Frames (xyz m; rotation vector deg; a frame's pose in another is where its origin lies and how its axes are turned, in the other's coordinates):
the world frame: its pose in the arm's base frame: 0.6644 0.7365 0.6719 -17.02 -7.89 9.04
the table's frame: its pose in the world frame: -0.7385 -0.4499 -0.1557 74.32 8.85 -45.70
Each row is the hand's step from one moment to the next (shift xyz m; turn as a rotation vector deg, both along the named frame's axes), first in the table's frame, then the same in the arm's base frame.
Working: the table's frame: its pose in the arm's base frame: 0.0268 0.1393 0.5777 59.60 1.47 -32.66

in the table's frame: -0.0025 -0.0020 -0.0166 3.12 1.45 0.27
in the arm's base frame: 0.0010 0.0139 -0.0095 3.27 -1.03 0.43
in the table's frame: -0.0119 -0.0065 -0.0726 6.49 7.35 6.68
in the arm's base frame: 0.0045 0.0622 -0.0396 7.29 -5.53 7.56
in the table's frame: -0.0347 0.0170 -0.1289 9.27 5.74 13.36
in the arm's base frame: 0.0094 0.1270 -0.0434 7.31 -12.81 8.94
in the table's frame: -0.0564 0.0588 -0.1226 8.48 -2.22 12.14
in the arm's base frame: 0.0085 0.1470 -0.0003 3.29 -14.46 2.11
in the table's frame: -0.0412 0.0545 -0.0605 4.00 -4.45 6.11
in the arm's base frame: 0.0044 0.0879 0.0242 -0.10 -8.41 -1.55
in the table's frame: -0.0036 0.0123 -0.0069 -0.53 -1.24 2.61
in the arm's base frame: 0.0042 0.0118 0.0074 -1.66 -2.37 0.51
